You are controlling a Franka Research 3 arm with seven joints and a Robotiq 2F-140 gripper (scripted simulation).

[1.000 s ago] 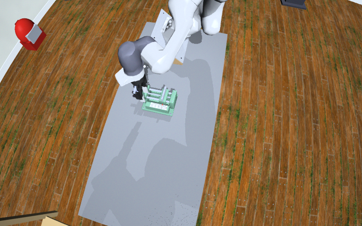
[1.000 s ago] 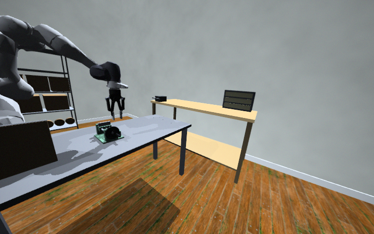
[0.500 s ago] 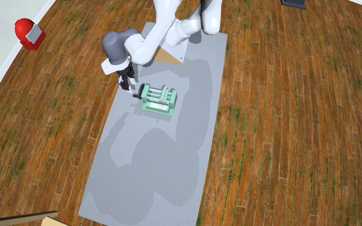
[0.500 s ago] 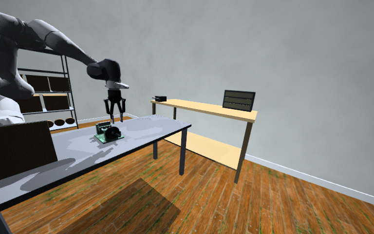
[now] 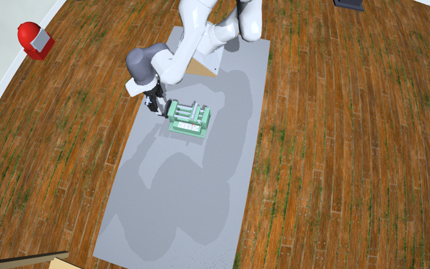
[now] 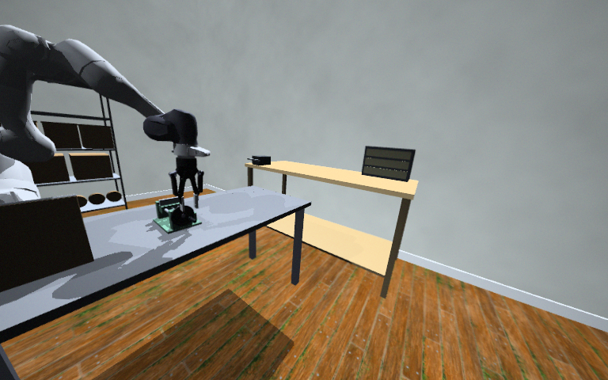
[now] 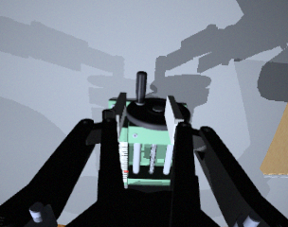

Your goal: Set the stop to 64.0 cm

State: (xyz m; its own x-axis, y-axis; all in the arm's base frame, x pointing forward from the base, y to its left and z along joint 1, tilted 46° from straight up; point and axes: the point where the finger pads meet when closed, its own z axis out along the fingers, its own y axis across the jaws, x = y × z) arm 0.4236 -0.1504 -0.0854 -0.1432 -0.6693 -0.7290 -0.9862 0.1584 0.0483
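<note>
My hand is 80 mm above the dark handwheel and 10 mm to the right of it. From my hand the other things lie so: stop carriage (170 mm to the left, 50 mm below, 10 mm ahead).
</note>
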